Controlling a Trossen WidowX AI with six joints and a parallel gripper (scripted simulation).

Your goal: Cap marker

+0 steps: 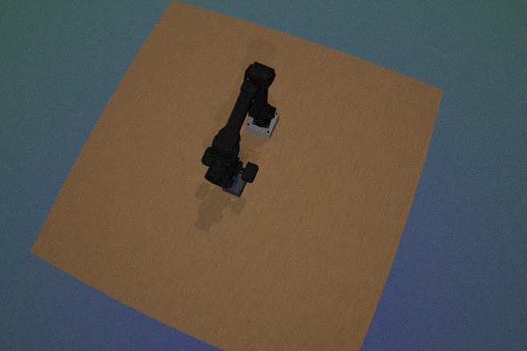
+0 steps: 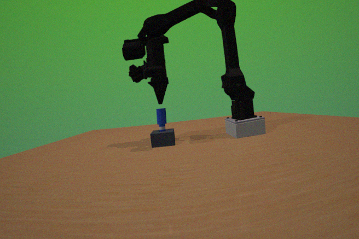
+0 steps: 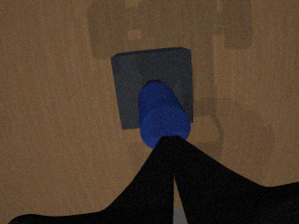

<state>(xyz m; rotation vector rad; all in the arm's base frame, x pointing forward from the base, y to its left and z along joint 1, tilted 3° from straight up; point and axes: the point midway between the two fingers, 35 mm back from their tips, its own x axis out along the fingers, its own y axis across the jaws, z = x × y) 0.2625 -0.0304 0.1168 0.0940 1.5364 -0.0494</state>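
The blue cap lies 40 mm below my gripper tip. Also, from my gripper tip: dark holder block 110 mm below.
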